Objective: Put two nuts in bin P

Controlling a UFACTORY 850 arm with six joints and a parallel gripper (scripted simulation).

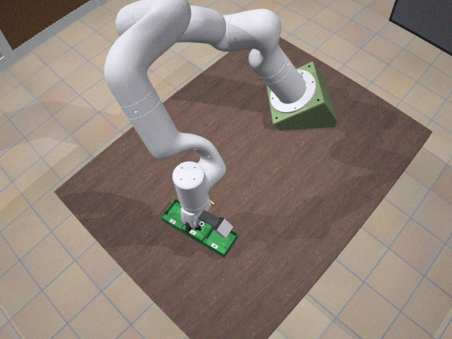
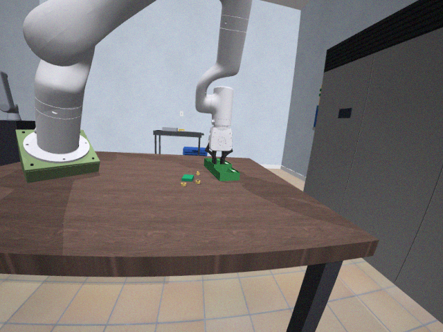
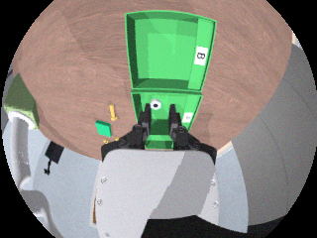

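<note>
The green three-compartment bin is 3 cm below my hand and 1 cm ahead of it. Also, from my hand: grey nut 4 cm below, 1 cm behind; then green block 14 cm behind, 10 cm to the right, 4 cm below; then yellow bolt 9 cm behind, 4 cm to the right, 4 cm below.
</note>
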